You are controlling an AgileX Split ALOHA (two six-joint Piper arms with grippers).
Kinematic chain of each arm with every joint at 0, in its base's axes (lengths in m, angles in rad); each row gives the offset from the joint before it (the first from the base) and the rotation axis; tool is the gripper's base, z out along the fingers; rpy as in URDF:
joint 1: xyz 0 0 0.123 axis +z
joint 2: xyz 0 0 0 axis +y
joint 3: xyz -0.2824 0 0.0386 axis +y
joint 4: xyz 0.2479 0 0.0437 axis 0.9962 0 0.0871
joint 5: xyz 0 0 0 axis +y
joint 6: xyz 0.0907 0 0.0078 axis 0.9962 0 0.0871
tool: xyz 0 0 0 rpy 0 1.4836 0
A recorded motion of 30 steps. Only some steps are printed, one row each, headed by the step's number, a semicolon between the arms.
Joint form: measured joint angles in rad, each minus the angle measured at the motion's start. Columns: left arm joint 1, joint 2, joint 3, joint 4, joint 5, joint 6; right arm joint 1, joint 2, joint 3, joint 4, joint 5, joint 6.
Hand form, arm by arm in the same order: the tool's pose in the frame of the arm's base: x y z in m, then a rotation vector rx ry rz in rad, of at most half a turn. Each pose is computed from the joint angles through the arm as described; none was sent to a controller.
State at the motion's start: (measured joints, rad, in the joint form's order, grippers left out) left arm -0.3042 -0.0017 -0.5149 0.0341 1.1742 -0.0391; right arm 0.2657 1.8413 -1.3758 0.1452 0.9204 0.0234
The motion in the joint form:
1: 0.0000 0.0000 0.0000 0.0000 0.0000 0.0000; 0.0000 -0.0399 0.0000 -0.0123 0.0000 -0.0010
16: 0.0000 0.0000 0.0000 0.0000 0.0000 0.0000; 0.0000 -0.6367 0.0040 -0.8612 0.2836 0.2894
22: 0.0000 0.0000 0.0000 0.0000 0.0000 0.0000; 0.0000 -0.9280 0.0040 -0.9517 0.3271 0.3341
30: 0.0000 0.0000 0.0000 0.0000 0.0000 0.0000; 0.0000 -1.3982 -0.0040 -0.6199 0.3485 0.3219
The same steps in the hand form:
1: -0.0106 0.0063 0.2723 0.2792 2.1266 -0.1594; 0.3583 0.1075 0.2405 -0.2545 2.8297 0.2308
16: -0.0106 0.0063 0.2723 0.2792 2.1266 -0.1594; 0.2267 0.0038 0.4309 0.0034 2.2841 -0.6495
22: -0.0106 0.0063 0.2723 0.2792 2.1266 -0.1594; 0.1288 -0.0295 0.4829 0.1988 2.0213 -0.6138
30: -0.0106 0.0063 0.2723 0.2792 2.1266 -0.1594; -0.0348 -0.0507 0.4873 0.2592 1.7409 -0.0682

